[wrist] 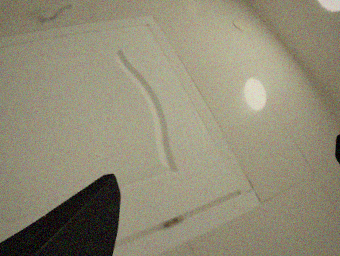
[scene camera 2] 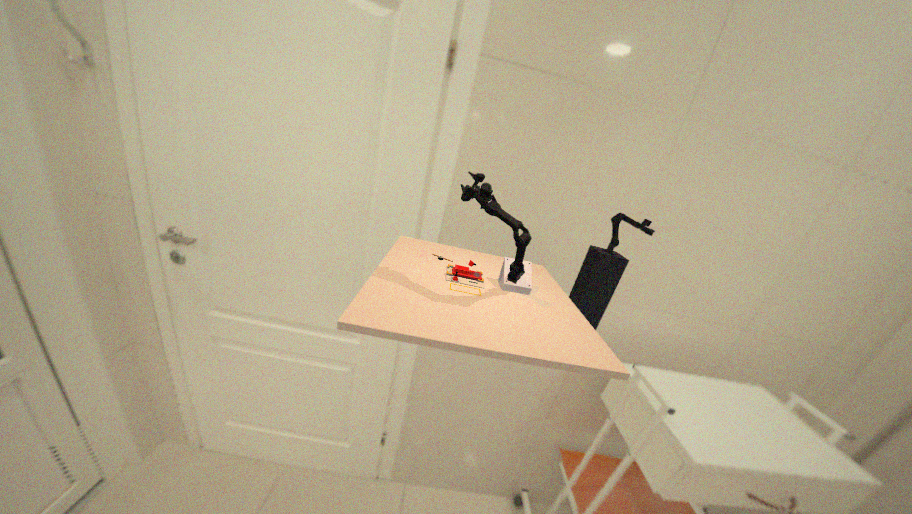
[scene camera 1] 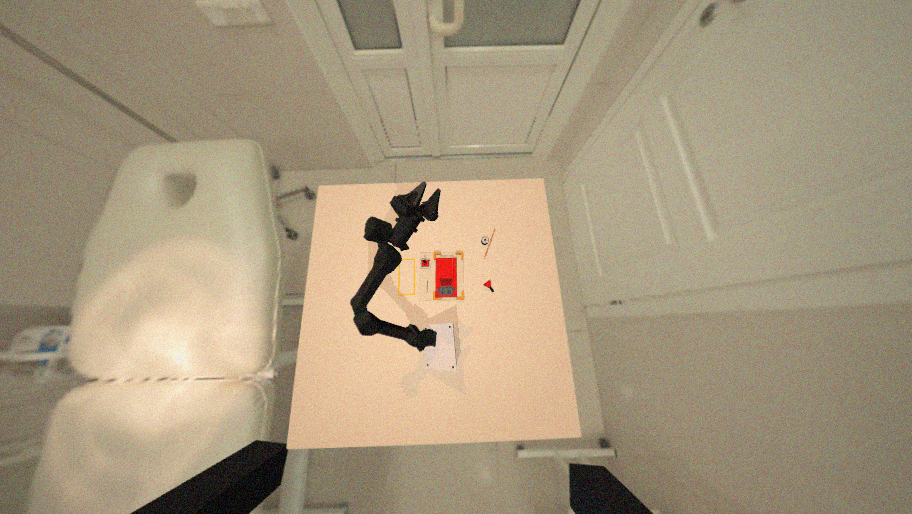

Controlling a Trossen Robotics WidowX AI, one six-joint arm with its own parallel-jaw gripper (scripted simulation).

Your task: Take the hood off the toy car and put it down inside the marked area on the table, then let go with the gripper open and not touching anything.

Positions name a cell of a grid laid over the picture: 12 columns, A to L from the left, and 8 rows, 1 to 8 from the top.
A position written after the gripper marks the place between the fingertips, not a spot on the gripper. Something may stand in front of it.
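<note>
Open and holding nothing, the gripper (scene camera 1: F3) is also visible in the wrist view (wrist: I6).
</note>
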